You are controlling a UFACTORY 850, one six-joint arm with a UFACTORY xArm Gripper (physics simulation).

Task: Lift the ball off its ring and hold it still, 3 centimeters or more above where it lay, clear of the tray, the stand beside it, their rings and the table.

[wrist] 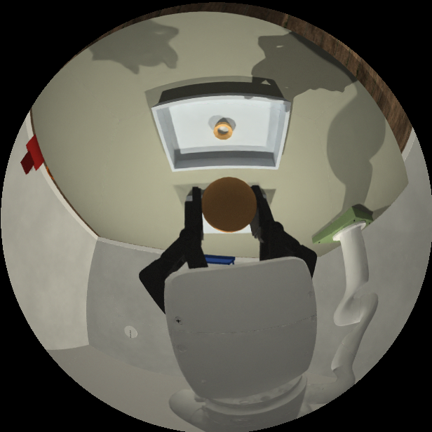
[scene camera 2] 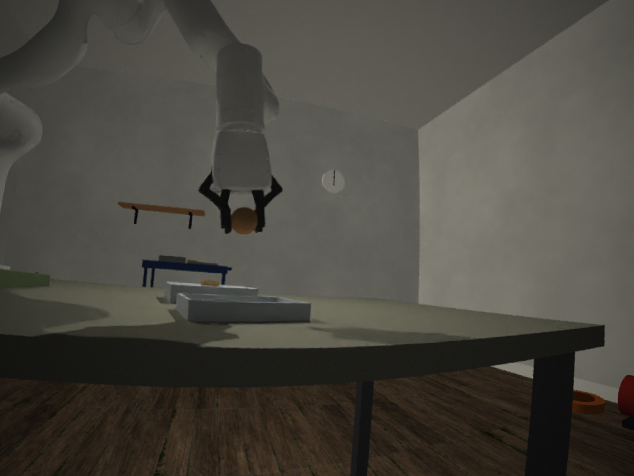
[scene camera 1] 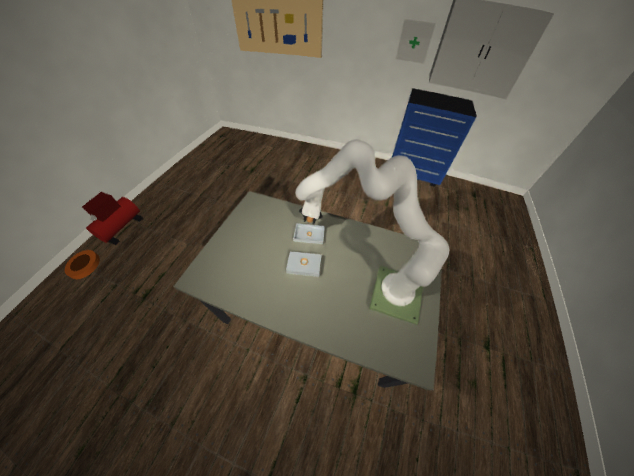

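Observation:
An orange-brown ball point(scene camera 1: 309, 220) point(scene camera 2: 244, 220) point(wrist: 229, 204) is between the two black fingers of my gripper point(scene camera 2: 243, 222) point(wrist: 224, 195), which is shut on it. In the scene camera 2 view the ball hangs well above the tray point(scene camera 2: 249, 311) point(wrist: 224, 168) point(scene camera 1: 310, 241), apart from it. The tray's small orange ring point(wrist: 223, 137) point(scene camera 1: 309, 233) lies bare on its floor. The stand point(scene camera 1: 303, 272) point(scene camera 2: 176, 290) is a light box beside the tray, with its own orange ring point(scene camera 1: 304, 261) point(scene camera 2: 209, 282) on top. In the wrist view the ball and fingers hide most of the stand.
The tray and stand are on the grey-green table point(scene camera 1: 245, 261) point(scene camera 2: 409, 327). The arm's base stands on a green plate point(scene camera 1: 416, 313) point(wrist: 332, 228) at the table's right in the scene camera 1 view. A blue drawer cabinet point(scene camera 1: 433, 140) stands on the floor behind the table.

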